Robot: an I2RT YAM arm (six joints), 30 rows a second.
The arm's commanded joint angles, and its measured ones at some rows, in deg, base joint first. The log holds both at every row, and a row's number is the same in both.
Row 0, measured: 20.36 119.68 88.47 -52.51 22.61 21.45
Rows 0 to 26, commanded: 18.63 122.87 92.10 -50.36 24.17 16.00; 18.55 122.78 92.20 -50.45 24.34 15.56; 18.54 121.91 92.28 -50.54 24.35 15.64; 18.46 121.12 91.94 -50.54 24.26 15.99; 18.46 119.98 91.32 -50.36 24.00 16.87; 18.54 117.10 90.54 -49.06 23.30 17.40; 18.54 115.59 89.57 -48.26 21.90 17.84; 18.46 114.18 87.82 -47.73 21.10 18.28; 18.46 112.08 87.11 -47.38 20.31 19.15; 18.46 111.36 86.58 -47.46 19.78 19.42; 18.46 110.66 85.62 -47.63 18.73 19.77; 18.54 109.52 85.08 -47.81 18.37 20.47; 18.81 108.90 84.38 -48.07 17.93 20.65; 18.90 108.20 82.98 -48.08 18.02 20.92; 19.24 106.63 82.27 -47.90 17.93 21.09; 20.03 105.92 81.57 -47.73 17.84 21.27; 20.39 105.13 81.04 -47.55 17.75 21.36; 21.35 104.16 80.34 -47.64 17.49 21.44; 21.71 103.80 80.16 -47.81 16.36 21.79; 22.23 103.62 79.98 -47.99 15.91 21.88; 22.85 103.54 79.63 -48.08 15.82 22.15; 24.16 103.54 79.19 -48.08 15.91 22.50; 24.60 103.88 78.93 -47.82 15.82 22.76; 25.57 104.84 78.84 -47.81 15.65 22.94; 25.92 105.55 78.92 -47.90 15.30 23.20; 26.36 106.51 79.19 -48.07 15.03 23.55; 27.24 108.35 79.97 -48.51 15.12 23.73
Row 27, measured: 25.56 105.95 79.53 -48.29 16.25 22.28
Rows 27 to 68, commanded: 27.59 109.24 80.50 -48.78 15.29 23.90; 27.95 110.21 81.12 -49.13 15.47 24.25; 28.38 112.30 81.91 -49.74 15.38 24.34; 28.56 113.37 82.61 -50.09 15.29 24.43; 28.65 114.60 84.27 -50.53 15.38 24.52; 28.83 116.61 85.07 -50.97 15.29 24.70; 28.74 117.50 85.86 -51.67 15.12 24.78; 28.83 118.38 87.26 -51.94 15.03 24.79; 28.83 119.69 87.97 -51.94 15.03 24.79; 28.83 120.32 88.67 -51.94 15.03 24.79; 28.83 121.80 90.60 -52.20 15.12 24.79; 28.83 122.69 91.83 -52.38 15.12 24.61; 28.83 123.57 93.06 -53.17 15.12 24.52; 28.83 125.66 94.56 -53.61 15.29 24.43; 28.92 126.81 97.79 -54.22 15.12 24.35; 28.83 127.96 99.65 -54.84 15.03 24.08; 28.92 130.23 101.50 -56.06 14.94 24.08; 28.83 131.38 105.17 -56.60 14.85 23.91; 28.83 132.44 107.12 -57.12 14.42 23.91; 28.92 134.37 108.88 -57.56 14.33 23.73; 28.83 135.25 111.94 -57.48 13.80 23.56; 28.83 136.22 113.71 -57.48 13.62 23.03; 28.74 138.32 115.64 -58.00 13.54 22.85; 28.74 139.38 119.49 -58.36 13.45 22.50; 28.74 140.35 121.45 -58.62 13.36 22.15; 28.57 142.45 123.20 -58.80 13.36 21.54; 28.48 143.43 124.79 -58.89 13.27 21.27; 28.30 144.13 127.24 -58.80 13.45 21.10; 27.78 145.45 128.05 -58.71 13.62 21.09; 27.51 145.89 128.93 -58.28 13.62 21.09; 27.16 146.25 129.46 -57.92 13.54 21.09; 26.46 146.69 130.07 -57.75 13.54 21.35; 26.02 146.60 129.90 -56.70 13.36 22.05; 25.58 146.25 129.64 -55.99 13.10 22.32; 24.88 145.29 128.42 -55.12 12.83 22.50; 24.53 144.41 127.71 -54.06 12.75 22.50; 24.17 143.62 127.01 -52.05 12.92 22.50; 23.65 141.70 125.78 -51.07 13.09 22.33; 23.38 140.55 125.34 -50.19 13.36 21.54; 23.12 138.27 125.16 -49.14 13.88 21.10; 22.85 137.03 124.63 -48.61 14.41 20.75; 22.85 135.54 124.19 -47.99 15.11 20.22
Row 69, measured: 24.18 140.49 125.89 -54.26 12.82 21.78
